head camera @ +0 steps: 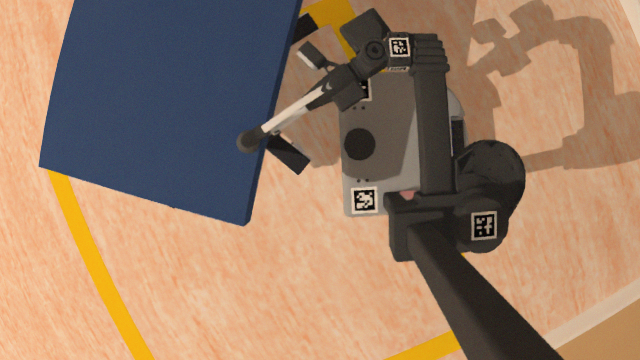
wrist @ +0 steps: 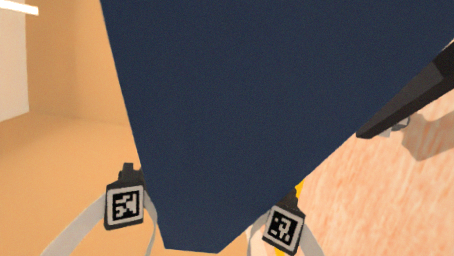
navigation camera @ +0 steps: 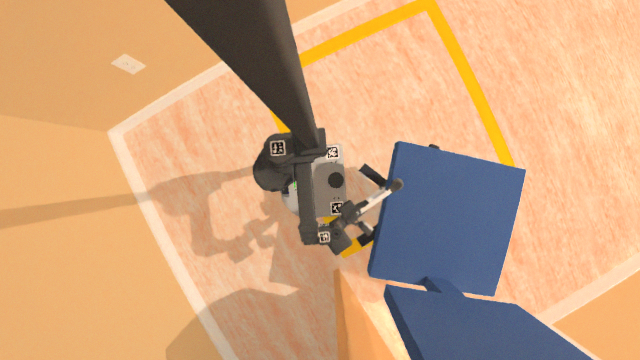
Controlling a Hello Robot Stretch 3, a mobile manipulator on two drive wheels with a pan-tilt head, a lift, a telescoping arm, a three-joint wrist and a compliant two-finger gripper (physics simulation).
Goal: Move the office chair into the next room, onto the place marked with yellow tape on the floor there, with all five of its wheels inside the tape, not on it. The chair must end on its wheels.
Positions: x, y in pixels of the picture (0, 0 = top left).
Scene:
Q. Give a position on an office chair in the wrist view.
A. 229, 113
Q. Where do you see my gripper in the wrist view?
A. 210, 180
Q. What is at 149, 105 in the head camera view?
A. An office chair.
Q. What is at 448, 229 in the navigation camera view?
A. An office chair.

